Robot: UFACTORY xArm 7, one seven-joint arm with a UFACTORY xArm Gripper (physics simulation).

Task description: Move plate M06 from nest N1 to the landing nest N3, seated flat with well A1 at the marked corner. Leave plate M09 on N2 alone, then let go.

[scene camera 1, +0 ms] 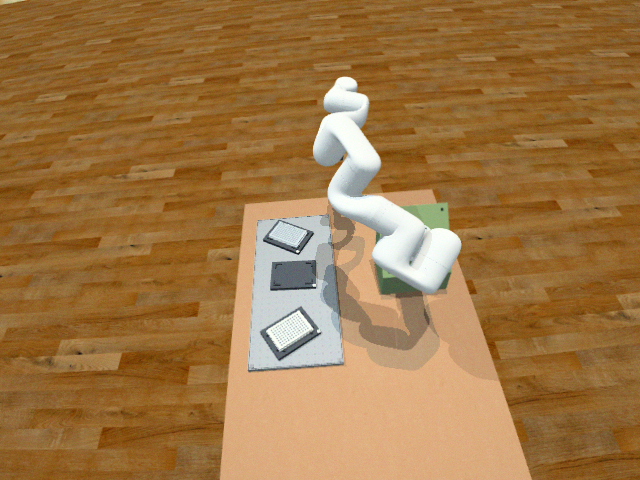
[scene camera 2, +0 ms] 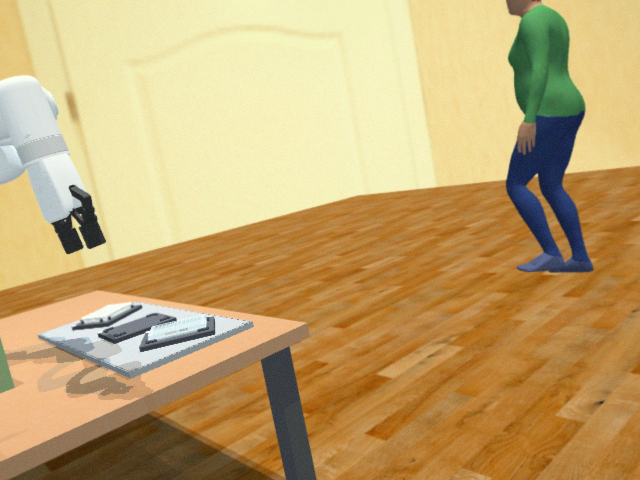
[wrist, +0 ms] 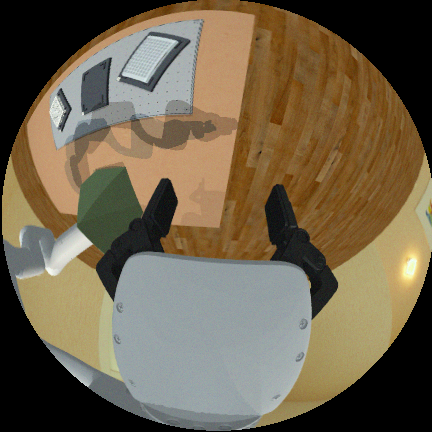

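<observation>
A pale bluish plate (scene camera 1: 288, 234) (scene camera 2: 179, 327) (wrist: 149, 58) sits in a dark nest at one end of the grey pegboard (scene camera 1: 279, 301) (scene camera 2: 227, 324) (wrist: 175, 95). A cream plate (scene camera 1: 290, 329) (scene camera 2: 107, 313) (wrist: 57, 110) sits in the nest at the other end. The labels are unreadable, so I cannot tell which is M06 or M09. The middle nest (scene camera 1: 293, 275) (scene camera 2: 136, 327) (wrist: 95, 86) is empty, with a white corner dot. My gripper (scene camera 2: 84, 242) (wrist: 220, 191) is open and empty, high above the table and apart from both plates. It is hidden in scene camera 1.
A green block (scene camera 1: 435, 217) (scene camera 2: 4, 366) (wrist: 107, 200) stands on the table (scene camera 1: 372, 423) (scene camera 2: 31, 421) (wrist: 222, 65) beside the pegboard, under part of the white arm (scene camera 1: 392, 222). A person (scene camera 2: 547, 93) in a green top stands on the floor beyond the table.
</observation>
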